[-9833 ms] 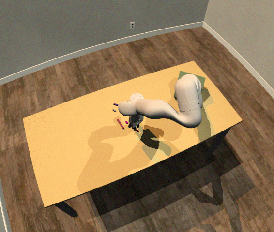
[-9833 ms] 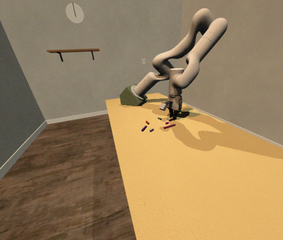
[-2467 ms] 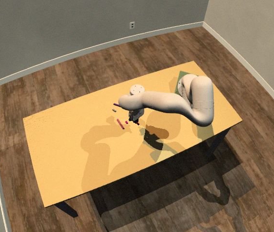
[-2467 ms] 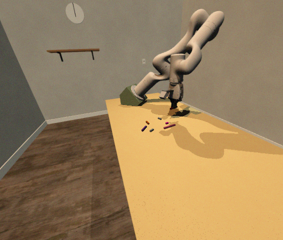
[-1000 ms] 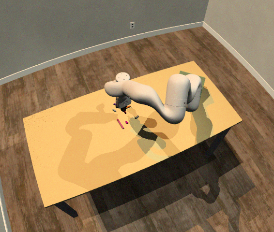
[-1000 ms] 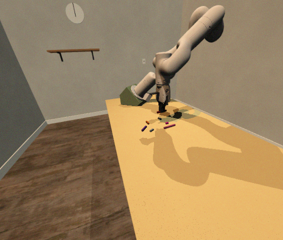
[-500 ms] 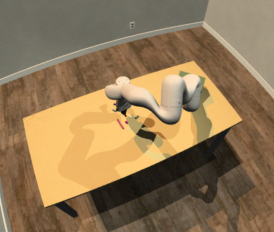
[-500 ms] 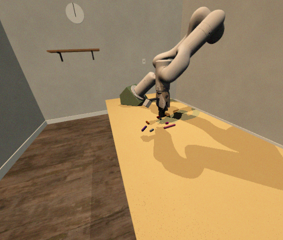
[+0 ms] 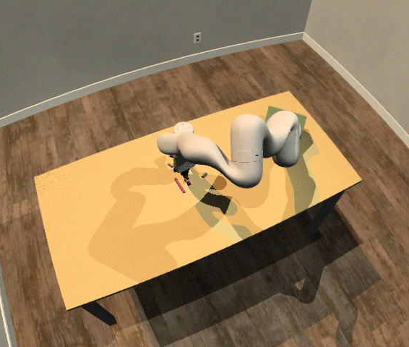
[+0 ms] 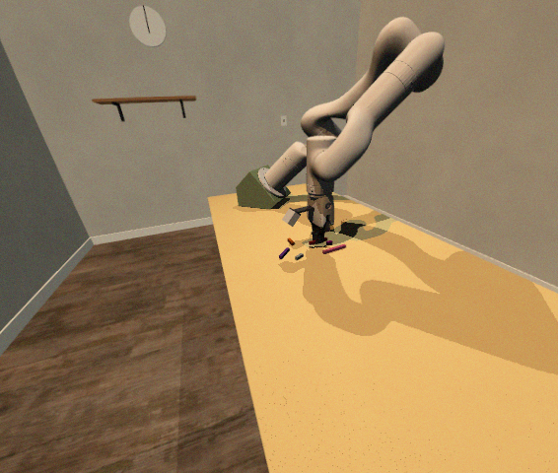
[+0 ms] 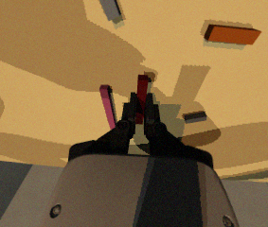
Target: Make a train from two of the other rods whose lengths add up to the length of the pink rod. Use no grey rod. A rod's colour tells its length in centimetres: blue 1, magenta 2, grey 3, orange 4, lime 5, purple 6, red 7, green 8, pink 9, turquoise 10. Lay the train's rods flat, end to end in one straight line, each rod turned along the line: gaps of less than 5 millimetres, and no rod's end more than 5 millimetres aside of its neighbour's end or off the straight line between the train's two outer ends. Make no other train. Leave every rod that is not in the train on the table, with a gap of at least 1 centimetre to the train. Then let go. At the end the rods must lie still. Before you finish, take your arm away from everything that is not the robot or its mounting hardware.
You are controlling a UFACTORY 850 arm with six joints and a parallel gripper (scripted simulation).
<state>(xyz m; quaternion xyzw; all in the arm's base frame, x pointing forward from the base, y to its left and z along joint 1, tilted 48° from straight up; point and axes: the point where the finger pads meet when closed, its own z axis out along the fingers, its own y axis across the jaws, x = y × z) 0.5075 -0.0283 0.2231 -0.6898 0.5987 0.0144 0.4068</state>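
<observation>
Now: the magenta rod 10 mm behind my hand, 40 mm to the left of it and 40 mm below it. Round my hand: orange rod (50 mm behind, 90 mm to the right, 40 mm below); pink rod (30 mm ahead, 50 mm to the left, 40 mm below); red rod (20 mm below).
</observation>
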